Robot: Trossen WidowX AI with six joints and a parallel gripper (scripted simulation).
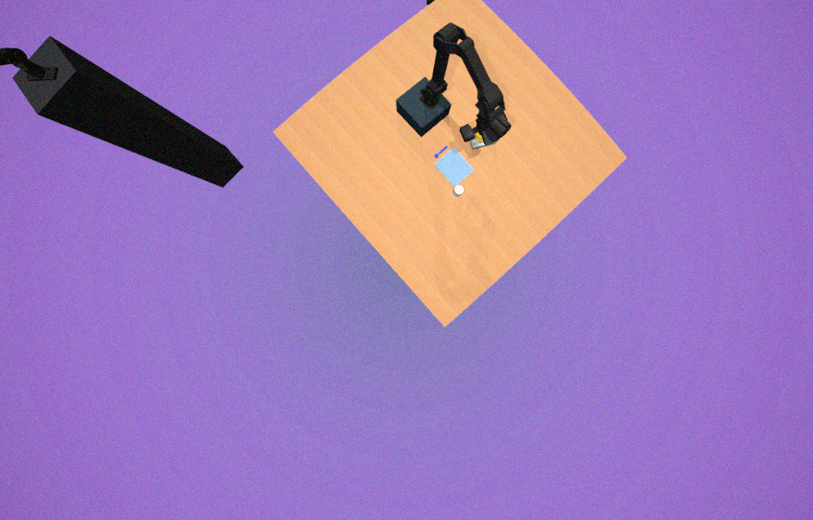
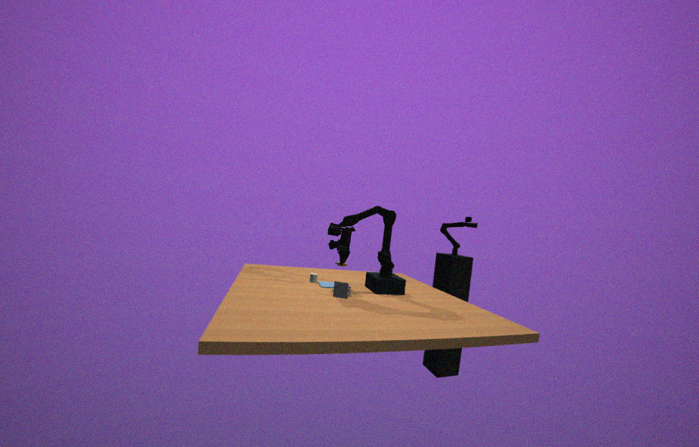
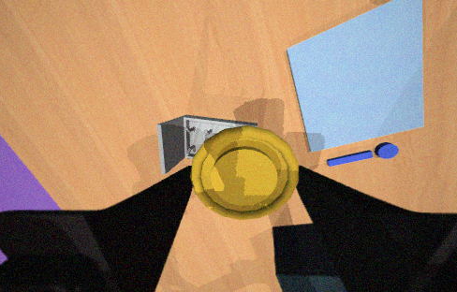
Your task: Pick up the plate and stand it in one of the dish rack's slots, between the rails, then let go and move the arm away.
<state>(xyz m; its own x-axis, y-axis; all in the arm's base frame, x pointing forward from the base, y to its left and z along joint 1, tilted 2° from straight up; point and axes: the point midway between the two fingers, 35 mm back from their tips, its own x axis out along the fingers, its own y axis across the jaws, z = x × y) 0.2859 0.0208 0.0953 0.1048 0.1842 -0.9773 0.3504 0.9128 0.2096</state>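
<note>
Right now my gripper tip is 6 cm to the right of the dish rack and 12 cm above it. From my gripper tip the other things lie so: yellow plate (1 cm above); light blue mat (1 cm ahead, 14 cm to the right, 14 cm below); white cup (11 cm ahead, 21 cm to the right, 12 cm below).
</note>
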